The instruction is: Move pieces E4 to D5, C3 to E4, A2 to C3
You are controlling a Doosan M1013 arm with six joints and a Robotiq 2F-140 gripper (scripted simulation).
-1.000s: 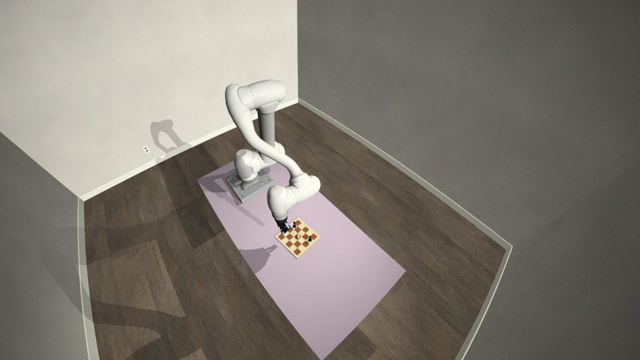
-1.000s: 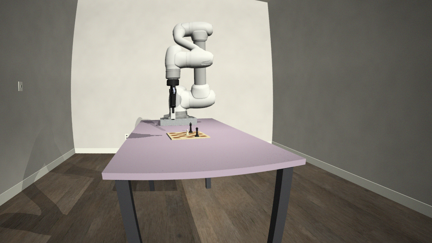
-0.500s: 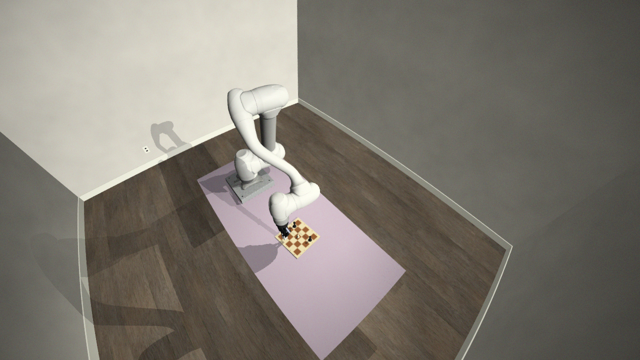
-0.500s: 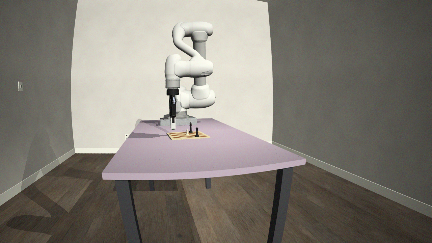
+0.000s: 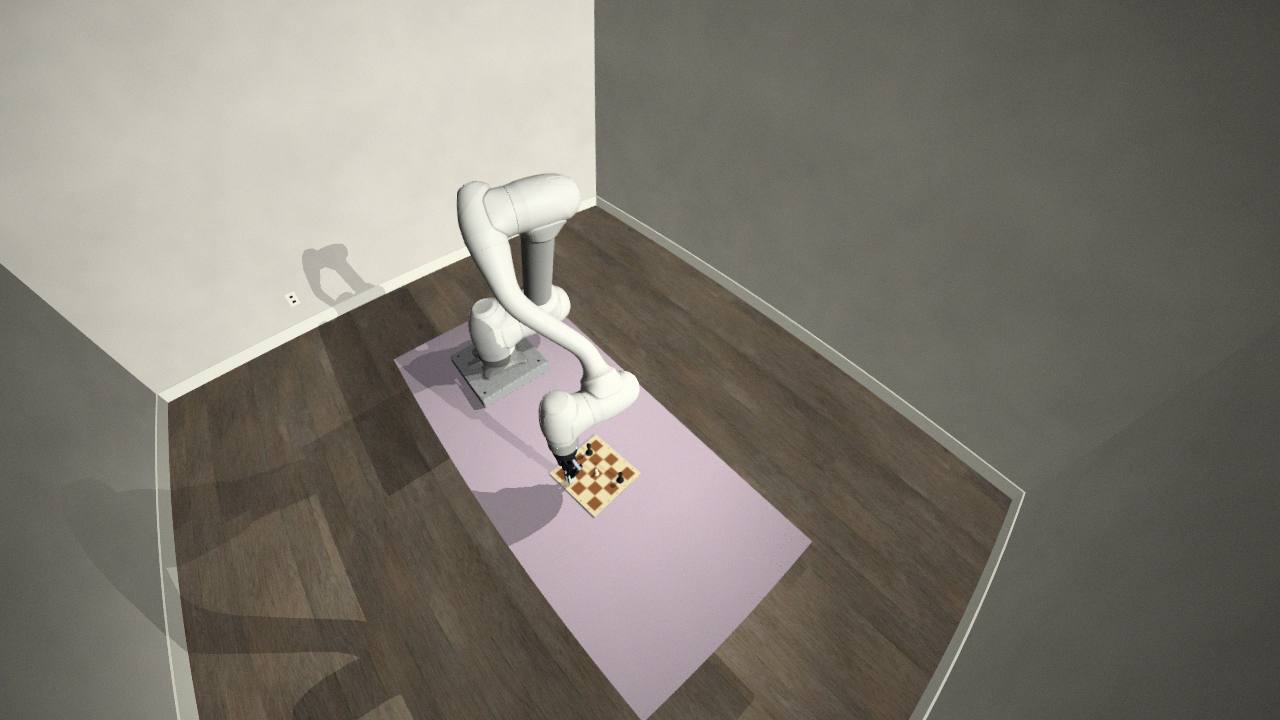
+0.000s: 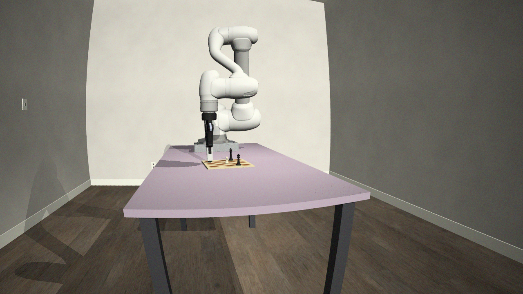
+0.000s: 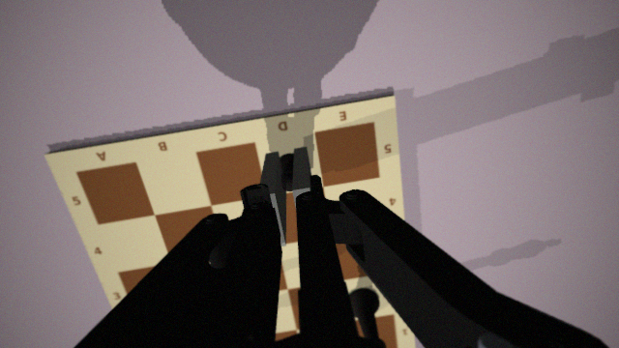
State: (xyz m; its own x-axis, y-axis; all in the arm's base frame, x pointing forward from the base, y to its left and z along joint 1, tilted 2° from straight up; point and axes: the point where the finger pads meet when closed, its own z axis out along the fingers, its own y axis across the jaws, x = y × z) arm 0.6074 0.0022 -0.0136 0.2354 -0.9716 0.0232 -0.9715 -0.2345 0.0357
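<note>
Right now the black pawn is 3 cm below my hand. Round my hand: white pawn (2 cm ahead, 9 cm to the left, 3 cm below); chessboard (2 cm ahead, 8 cm to the left, 5 cm below); tall black piece (6 cm behind, 11 cm to the left, 1 cm below).
</note>
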